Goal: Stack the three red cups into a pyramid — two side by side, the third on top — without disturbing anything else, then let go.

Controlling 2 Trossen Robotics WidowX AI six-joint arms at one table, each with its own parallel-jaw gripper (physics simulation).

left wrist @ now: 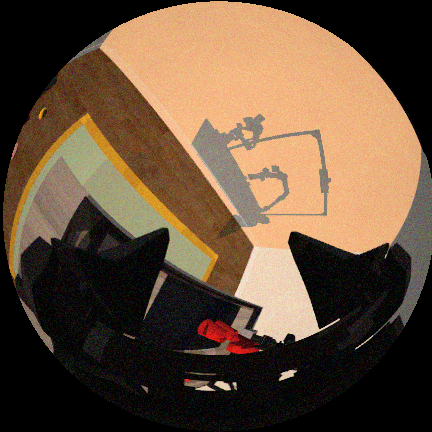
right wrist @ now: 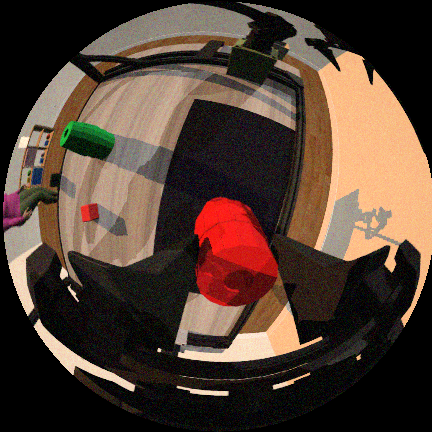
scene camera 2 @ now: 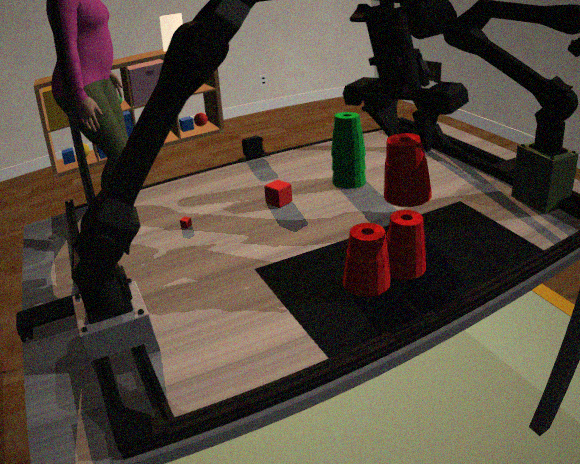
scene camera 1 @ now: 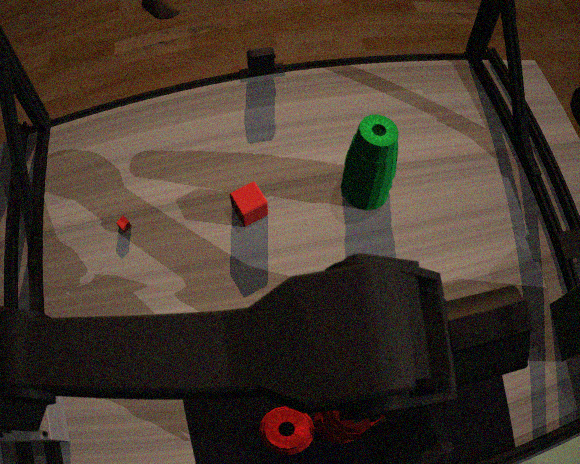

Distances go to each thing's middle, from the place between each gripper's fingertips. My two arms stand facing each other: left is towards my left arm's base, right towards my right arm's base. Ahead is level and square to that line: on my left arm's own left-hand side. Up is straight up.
Now: the black mat point(scene camera 2: 464, 249) 16 cm behind my left hand, 37 cm to the right of it and 23 cm below it.
Now: right hand 10 mm short of the black mat, 10 mm to the right of it and 200 mm above it.
